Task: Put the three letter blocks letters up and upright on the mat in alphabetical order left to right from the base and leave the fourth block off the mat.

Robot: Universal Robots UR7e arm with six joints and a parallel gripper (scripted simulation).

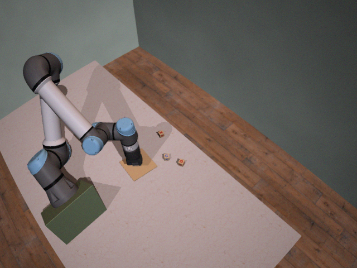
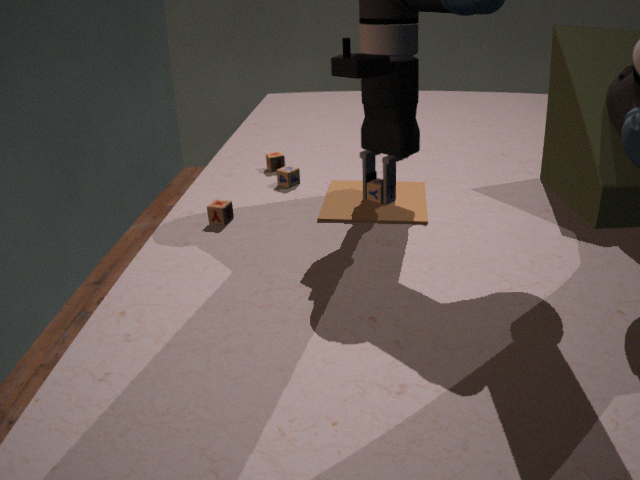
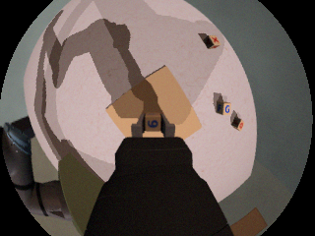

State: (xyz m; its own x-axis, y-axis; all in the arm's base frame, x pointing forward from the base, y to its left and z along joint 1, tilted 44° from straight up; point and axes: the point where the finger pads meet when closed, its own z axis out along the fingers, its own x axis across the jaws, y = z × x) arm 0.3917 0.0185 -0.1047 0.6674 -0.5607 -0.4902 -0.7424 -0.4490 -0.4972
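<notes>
Now: hand 2 cm above the tan mat.
</notes>
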